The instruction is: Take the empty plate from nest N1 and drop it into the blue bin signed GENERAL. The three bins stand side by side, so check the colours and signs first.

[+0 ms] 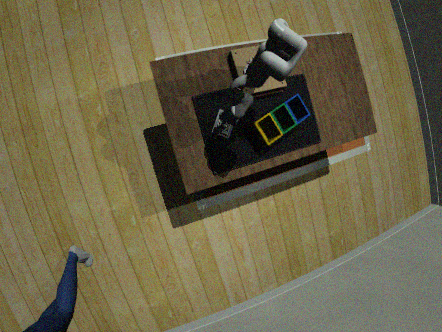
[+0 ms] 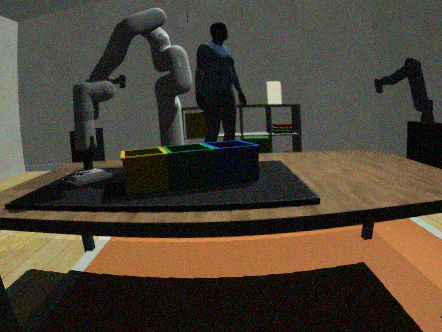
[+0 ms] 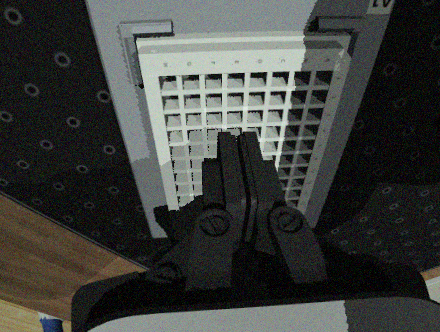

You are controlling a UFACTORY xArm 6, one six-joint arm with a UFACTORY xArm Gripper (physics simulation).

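Frame: origin at the arm's base, x ahead, y left, z up, level; metres.
Where they show: gripper, fingertip midpoint: (image 2: 88, 169) (image 3: 233, 156).
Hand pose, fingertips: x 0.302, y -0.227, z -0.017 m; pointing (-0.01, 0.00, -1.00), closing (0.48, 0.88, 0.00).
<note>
After its pixels a point has its place.
The white plate (image 3: 235, 62) @(x 0.265, y -0.209, z -0.024 m) (image 2: 91, 174) @(x 0.337, y -0.193, z -0.026 m), with a grid of square wells, sits flat in the grey nest (image 3: 111, 60) @(x 0.245, y -0.256, z -0.038 m) between its corner brackets. My gripper (image 3: 233, 156) @(x 0.302, y -0.227, z -0.017 m) (image 2: 88, 165) @(x 0.302, y -0.227, z -0.017 m) is shut and empty, its fingers together over the middle of the plate. Whether the tips touch the wells is hard to tell. The blue bin (image 1: 304, 105) @(x 0.253, y 0.321, z 0.051 m) (image 2: 237, 165) @(x 0.346, y 0.298, z -0.002 m) is at one end of the row, the green bin (image 1: 280, 106) @(x 0.250, y 0.138, z 0.049 m) (image 2: 190, 167) @(x 0.406, y 0.180, z 0.006 m) in the middle, the yellow bin (image 1: 262, 134) @(x 0.420, y -0.013, z 0.048 m) (image 2: 145, 172) @(x 0.461, y 0.072, z 0.005 m) nearest the gripper. The bins' signs are not readable, nor is a nest number N1.
The bins and nest stand on a black mat (image 1: 300, 132) @(x 0.427, y 0.330, z -0.050 m) (image 2: 280, 185) @(x 0.385, y 0.415, z -0.050 m) on a wooden table (image 1: 345, 85) @(x 0.080, y 0.828, z -0.063 m) (image 2: 350, 175) @(x 0.227, y 0.660, z -0.063 m). A light board (image 1: 272, 86) @(x 0.103, y 0.123, z 0.007 m) is at the arm's base. Behind the table are a person (image 2: 218, 75), a shelf unit (image 2: 296, 125) and another arm (image 2: 415, 82).
</note>
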